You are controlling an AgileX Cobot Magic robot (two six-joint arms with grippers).
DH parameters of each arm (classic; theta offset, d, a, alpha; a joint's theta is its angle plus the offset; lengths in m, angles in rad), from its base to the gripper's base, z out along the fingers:
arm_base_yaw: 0 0.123 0 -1.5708
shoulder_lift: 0.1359 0 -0.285 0
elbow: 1.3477 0 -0.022 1.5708
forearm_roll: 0 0.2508 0 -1.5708
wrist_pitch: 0 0 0.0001 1.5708
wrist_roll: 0 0.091 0 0
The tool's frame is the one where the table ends.
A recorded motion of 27 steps. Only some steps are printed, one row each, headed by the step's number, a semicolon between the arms.
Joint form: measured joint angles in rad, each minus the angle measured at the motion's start. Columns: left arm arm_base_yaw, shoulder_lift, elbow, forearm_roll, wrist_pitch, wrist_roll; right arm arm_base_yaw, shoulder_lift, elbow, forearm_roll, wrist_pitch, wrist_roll.
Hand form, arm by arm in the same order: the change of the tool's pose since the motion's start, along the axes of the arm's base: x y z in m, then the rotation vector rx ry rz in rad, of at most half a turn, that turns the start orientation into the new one. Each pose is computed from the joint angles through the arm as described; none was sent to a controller.
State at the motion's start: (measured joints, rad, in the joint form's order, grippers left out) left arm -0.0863 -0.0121 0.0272 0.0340 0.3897 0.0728; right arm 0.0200 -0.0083 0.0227 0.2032 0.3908 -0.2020
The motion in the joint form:
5: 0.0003 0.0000 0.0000 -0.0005 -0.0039 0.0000; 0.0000 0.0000 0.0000 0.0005 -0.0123 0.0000
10: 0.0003 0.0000 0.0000 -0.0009 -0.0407 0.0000; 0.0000 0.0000 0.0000 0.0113 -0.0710 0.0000
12: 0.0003 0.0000 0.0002 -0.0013 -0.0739 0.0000; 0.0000 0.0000 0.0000 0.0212 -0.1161 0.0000
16: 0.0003 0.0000 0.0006 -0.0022 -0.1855 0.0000; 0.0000 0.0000 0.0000 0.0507 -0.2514 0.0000
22: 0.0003 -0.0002 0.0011 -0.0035 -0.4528 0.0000; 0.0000 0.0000 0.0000 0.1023 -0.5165 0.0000
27: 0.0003 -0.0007 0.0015 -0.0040 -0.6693 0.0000; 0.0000 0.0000 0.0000 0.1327 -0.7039 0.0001
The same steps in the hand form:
5: 0.0001 0.0000 0.0003 -0.0008 -0.0038 0.0001; 0.0003 -0.0002 0.0010 0.0009 -0.0120 -0.0024
10: 0.0011 -0.0002 0.0035 -0.0043 -0.0405 -0.0011; 0.0018 -0.0009 0.0061 0.0137 -0.0692 -0.0139
12: 0.0018 -0.0004 0.0064 -0.0075 -0.0733 -0.0023; 0.0028 -0.0014 0.0101 0.0252 -0.1130 -0.0230
16: 0.0037 -0.0009 0.0162 -0.0176 -0.1840 -0.0059; 0.0045 -0.0037 0.0221 0.0593 -0.2438 -0.0531
22: 0.0037 -0.0017 0.0403 -0.0412 -0.4498 -0.0145; 0.0031 -0.0104 0.0452 0.1192 -0.4978 -0.1224
27: -0.0011 -0.0018 0.0593 -0.0598 -0.6655 -0.0213; -0.0016 -0.0163 0.0604 0.1541 -0.6760 -0.1778

